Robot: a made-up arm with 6 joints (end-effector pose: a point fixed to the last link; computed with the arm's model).
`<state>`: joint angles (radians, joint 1 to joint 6).
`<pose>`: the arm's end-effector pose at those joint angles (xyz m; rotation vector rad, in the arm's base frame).
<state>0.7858 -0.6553 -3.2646 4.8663 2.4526 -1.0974</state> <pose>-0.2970 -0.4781 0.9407 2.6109 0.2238 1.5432</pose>
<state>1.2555 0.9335 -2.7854 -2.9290 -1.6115 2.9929</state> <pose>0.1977 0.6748 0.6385 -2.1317 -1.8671 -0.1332</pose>
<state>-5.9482 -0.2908 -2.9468 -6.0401 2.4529 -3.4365</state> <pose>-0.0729 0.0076 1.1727 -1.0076 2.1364 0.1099</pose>
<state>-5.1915 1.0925 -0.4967 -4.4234 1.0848 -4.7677</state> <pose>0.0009 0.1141 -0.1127 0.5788 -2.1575 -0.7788</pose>
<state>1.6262 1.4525 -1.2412 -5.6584 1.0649 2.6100</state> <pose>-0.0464 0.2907 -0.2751 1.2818 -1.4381 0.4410</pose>
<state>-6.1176 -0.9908 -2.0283 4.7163 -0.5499 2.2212</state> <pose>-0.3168 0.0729 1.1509 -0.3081 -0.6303 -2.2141</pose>
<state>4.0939 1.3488 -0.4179 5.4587 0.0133 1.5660</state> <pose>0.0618 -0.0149 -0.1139 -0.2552 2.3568 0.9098</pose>
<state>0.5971 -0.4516 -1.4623 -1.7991 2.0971 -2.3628</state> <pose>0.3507 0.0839 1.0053 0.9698 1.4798 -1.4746</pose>
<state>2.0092 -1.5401 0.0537 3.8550 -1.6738 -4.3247</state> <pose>-0.0787 0.0209 0.4416 0.0720 -2.4946 0.5897</pose>
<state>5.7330 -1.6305 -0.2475 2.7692 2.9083 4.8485</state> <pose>-0.0035 0.0464 0.7253 0.4034 -1.7861 -1.2659</pose>
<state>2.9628 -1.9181 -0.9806 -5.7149 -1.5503 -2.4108</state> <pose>0.4486 -0.0231 0.7488 -1.5877 0.1527 -1.7537</pose>
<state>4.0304 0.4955 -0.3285 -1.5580 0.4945 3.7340</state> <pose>-0.1274 -0.1925 0.0067 -1.5413 -2.1478 -0.2552</pose>
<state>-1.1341 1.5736 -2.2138 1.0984 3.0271 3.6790</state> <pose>0.3452 -0.5437 0.0184 -0.3283 -0.7190 -1.6507</pose>
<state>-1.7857 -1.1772 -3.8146 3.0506 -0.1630 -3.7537</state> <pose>0.1724 0.8314 0.3822 -1.4734 0.8739 0.5013</pose>
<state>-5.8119 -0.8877 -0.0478 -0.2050 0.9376 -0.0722</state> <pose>0.2813 0.1352 0.3264 2.8158 0.9727 0.0458</pose>
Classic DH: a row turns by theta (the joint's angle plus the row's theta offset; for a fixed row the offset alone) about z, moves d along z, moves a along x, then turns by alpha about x. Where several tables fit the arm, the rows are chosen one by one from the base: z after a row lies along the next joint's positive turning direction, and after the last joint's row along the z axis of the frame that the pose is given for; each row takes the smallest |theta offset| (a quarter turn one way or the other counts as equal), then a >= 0, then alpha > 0; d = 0 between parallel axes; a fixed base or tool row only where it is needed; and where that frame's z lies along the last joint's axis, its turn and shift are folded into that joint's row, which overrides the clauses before.
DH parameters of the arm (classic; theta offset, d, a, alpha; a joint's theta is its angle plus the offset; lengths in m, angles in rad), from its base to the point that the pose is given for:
joint 1: 0 0.3605 0 -1.5708
joint 2: -1.385 0 0.3546 0
joint 3: 1.385 0 0.1106 -1.5708
joint 4: 0 0.4888 0 1.5708
joint 5: 0 0 0.0817 -1.5708
joint 6: 0 0.1043 0 0

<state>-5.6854 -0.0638 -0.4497 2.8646 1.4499 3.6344</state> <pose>0.4023 0.3049 0.3037 -1.3247 -0.3705 -1.6386</pose>
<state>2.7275 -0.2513 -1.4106 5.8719 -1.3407 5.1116</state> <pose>-0.3745 0.1121 0.9736 0.4803 0.0257 -1.6246</pose>
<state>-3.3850 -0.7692 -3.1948 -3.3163 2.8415 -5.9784</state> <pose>0.6228 -0.1742 0.7781 2.7534 -1.0072 -0.7766</pose>
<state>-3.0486 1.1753 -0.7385 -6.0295 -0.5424 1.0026</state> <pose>-0.3304 0.0004 -0.1488 -1.6056 -2.5214 -0.0705</pose>
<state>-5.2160 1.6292 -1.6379 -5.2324 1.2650 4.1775</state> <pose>0.1471 0.4016 -0.3227 -0.9440 -1.6996 0.7061</pose>
